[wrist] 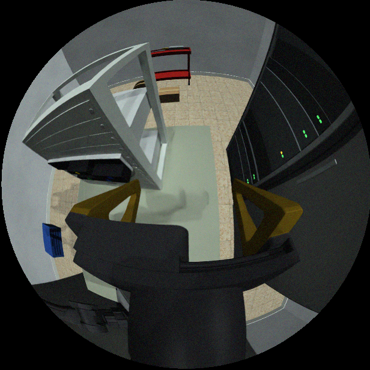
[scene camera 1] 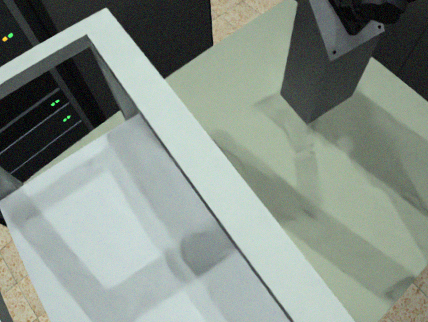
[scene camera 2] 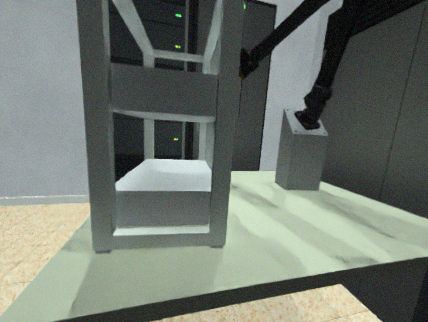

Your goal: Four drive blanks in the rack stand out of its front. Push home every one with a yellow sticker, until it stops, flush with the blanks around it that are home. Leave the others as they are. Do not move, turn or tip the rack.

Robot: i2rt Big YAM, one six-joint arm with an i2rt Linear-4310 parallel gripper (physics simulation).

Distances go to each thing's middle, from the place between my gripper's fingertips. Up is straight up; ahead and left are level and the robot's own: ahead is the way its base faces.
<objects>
Now: the rack point(scene camera 1: 151, 214) 28 cm ahead of my hand, 35 cm to the left of it and 23 cm below it.
</objects>
